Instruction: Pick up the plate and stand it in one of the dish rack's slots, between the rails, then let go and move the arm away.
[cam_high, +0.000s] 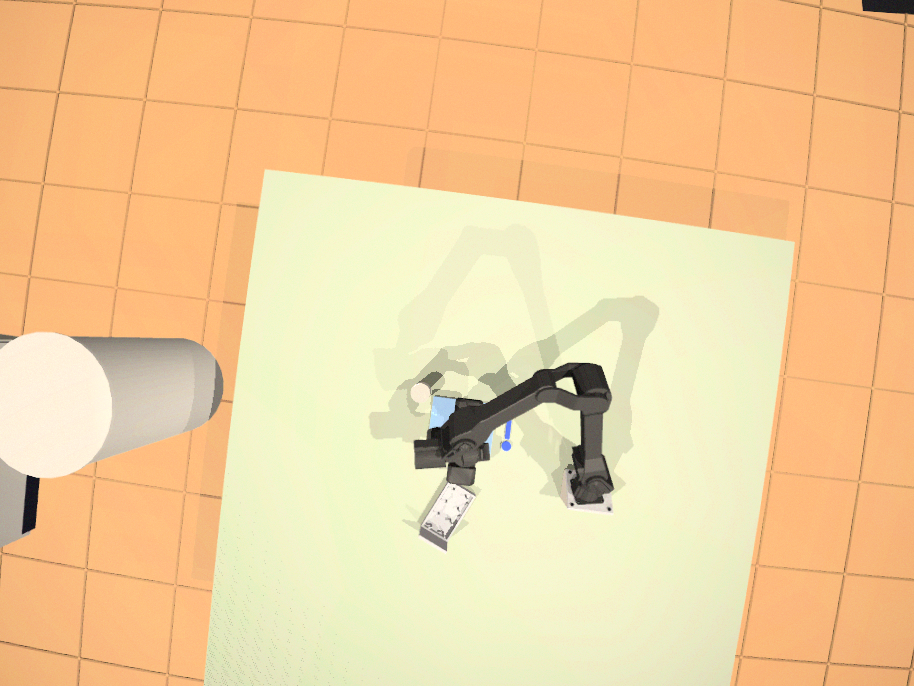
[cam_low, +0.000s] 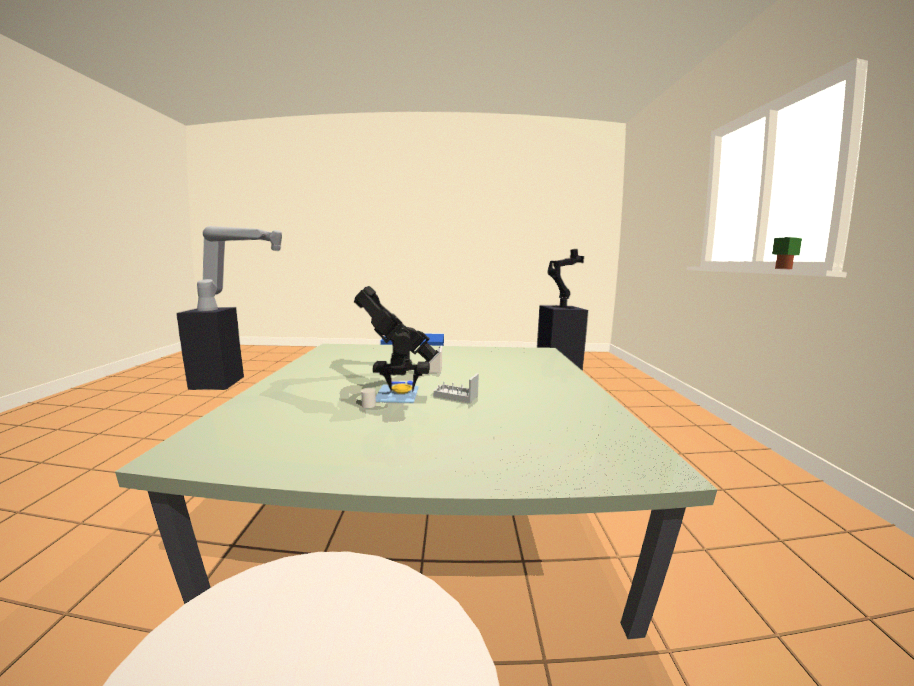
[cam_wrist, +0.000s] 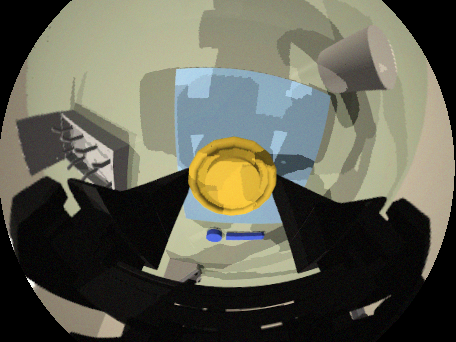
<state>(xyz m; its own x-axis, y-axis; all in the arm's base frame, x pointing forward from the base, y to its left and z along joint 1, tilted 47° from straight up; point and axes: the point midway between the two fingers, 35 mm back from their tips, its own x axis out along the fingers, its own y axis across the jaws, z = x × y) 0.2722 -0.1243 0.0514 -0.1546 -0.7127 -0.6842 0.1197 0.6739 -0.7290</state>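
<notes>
The light blue mat is 10 mm ahead of my gripper tip, 20 mm to the right of it and 10 mm below it. From my gripper tip the other things lie so: yellow plate 10 mm above; then blue spoon 100 mm behind, 10 mm to the left; then white cup 100 mm ahead, 100 mm to the right, 20 mm above.
</notes>
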